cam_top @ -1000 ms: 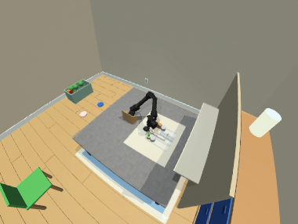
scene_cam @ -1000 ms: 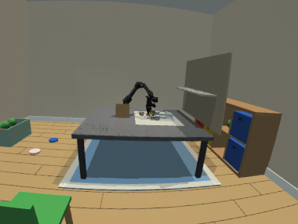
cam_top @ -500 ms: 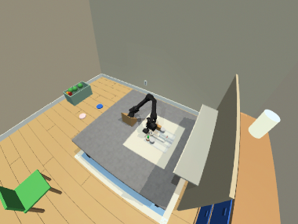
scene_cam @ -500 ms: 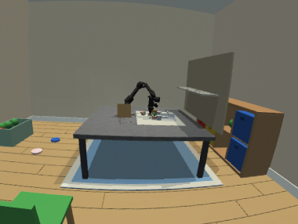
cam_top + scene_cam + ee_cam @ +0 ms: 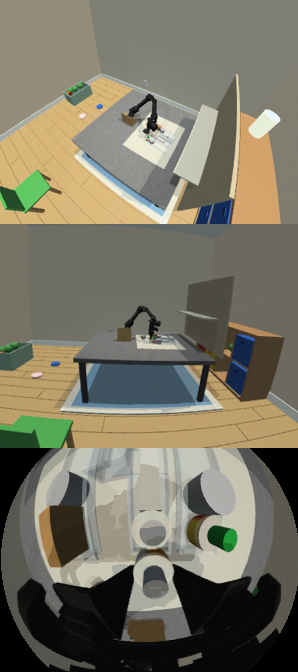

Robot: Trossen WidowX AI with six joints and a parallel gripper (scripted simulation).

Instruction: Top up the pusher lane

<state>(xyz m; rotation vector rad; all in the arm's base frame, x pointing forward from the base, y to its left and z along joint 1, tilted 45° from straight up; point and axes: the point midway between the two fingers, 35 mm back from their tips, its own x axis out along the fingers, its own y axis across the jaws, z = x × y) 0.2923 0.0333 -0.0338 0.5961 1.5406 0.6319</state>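
Right now the brown box is 50 mm ahead of my gripper tip, 130 mm to the left of it and 10 mm below it. Also, from my gripper tip: lane: 190 mm ahead, 30 mm to the left, 30 mm below.
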